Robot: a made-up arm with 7 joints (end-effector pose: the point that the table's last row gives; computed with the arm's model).
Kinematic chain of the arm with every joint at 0, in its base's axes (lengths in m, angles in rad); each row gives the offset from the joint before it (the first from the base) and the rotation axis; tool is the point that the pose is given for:
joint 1: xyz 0 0 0.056 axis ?
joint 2: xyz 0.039 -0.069 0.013 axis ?
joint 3: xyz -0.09 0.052 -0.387 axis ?
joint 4: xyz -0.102 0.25 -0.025 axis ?
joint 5: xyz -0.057 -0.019 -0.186 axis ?
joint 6: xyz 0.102 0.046 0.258 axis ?
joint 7: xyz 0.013 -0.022 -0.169 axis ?
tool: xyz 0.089 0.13 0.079
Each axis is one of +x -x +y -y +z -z.
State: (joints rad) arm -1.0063 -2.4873 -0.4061 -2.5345 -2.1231 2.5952 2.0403
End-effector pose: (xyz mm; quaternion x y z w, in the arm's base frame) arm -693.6 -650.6 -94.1 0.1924 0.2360 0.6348 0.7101
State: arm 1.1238 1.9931 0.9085 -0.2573 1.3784 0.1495 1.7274
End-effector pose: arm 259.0 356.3 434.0 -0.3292 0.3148 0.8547 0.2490
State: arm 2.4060 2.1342 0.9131 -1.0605 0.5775 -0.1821 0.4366
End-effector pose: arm 524.8 104.1 -260.9 -0.1704 0.1139 -0.7260 0.6564
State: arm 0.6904 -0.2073 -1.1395 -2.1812 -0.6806 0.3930 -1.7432
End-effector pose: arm -300.3 158.4 -27.0 -0.7969 -0.0737 -0.4184 0.4296
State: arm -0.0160 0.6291 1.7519 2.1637 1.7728 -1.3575 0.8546
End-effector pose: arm -66.3 641.4 155.9 0.1750 -0.4571 0.7556 0.4352
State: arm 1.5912 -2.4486 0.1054 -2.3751 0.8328 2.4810 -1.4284
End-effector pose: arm 229.0 -321.7 -24.1 0.3325 0.6468 -0.6475 0.2275
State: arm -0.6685 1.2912 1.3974 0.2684 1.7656 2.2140 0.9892
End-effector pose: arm -274.7 875.3 195.5 -0.3298 0.8470 -0.4028 0.1074
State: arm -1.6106 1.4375 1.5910 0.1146 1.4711 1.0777 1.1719
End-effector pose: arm -319.4 656.3 -75.7 -0.5391 0.4576 -0.2716 0.6528
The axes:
joint 1: +y
joint 2: +x
joint 3: -y
joint 4: -z
joint 5: -y
joint 6: +x
joint 7: -z

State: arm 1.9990 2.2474 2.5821 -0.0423 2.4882 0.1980 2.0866
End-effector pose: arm 211.6 144.8 -463.6 -0.0621 -0.9106 0.0998 0.3961
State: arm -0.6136 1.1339 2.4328 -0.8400 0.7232 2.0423 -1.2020
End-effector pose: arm 216.8 605.4 -1.1 0.5922 0.5193 -0.5496 0.2786
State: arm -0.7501 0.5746 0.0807 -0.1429 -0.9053 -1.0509 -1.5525
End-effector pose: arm 102.5 447.0 -182.1 -0.3286 0.1696 0.7890 0.4906
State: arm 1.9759 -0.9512 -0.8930 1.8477 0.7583 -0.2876 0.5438
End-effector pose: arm -330.2 -143.0 228.6 -0.8734 -0.1930 0.3336 0.2978
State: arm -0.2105 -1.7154 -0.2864 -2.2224 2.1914 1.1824 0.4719
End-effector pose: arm -89.0 -605.5 250.4 0.6390 0.3542 0.3422 0.5908
